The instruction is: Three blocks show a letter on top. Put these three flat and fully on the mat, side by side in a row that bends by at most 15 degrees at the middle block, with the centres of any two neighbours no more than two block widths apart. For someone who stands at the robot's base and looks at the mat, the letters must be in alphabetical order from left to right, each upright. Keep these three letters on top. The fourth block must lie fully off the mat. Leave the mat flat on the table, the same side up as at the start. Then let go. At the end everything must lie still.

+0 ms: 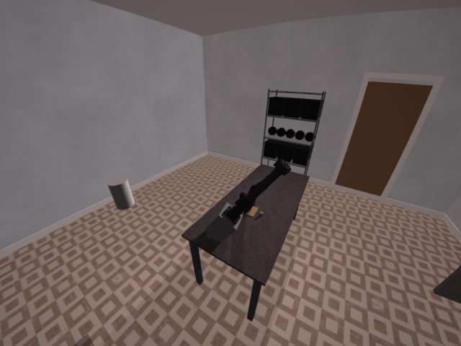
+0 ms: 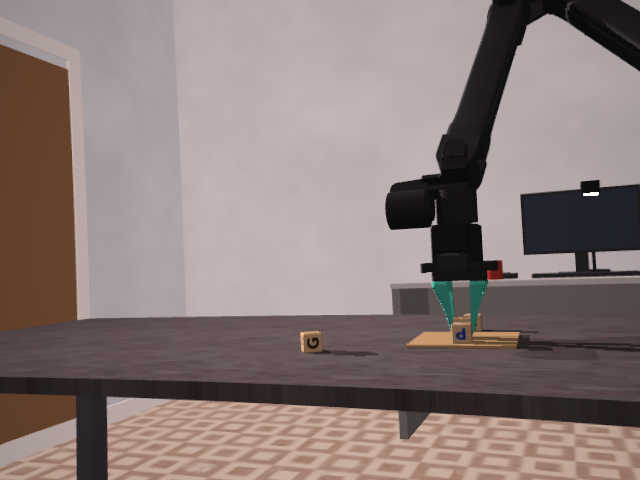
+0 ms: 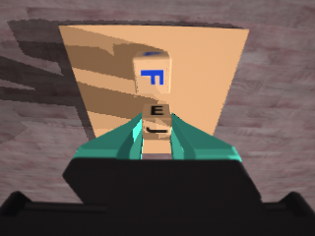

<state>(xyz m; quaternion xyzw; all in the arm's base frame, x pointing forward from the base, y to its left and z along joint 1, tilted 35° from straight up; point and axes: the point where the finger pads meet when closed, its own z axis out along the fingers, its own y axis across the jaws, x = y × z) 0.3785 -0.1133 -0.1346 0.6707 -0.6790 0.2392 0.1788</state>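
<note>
My hand is 20 mm above the mat and 10 mm to the right of it. Also, from my hand: block (120 mm to the right, 10 mm below, 10 mm behind).
</note>
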